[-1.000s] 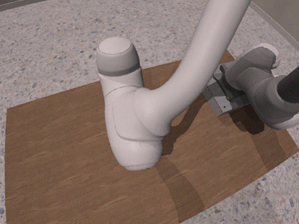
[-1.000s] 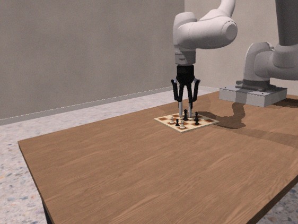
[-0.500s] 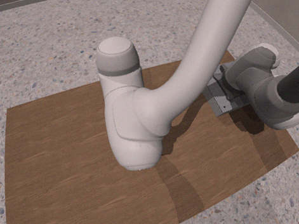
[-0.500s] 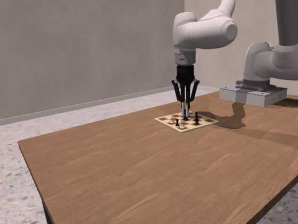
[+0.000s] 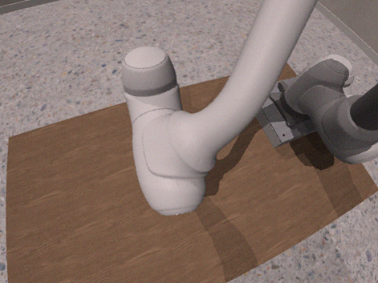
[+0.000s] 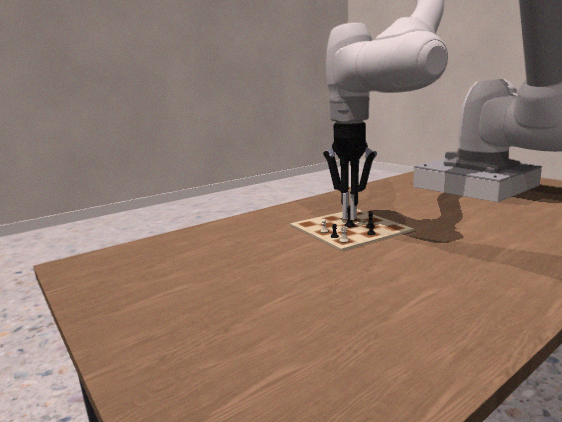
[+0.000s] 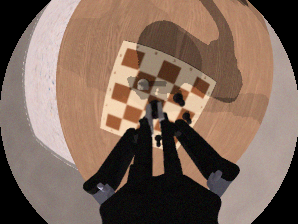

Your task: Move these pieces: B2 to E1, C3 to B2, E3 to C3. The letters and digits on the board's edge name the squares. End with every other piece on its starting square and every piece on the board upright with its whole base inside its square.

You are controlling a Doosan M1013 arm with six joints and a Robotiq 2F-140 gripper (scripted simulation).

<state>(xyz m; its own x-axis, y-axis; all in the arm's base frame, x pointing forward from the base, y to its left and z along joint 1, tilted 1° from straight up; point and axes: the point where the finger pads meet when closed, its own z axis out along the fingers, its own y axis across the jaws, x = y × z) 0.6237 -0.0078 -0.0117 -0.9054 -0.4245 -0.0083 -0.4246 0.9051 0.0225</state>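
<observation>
The chessboard lies 60 mm below my hand. From my hand the other things lie so: tall black piece (30 mm below).
</observation>
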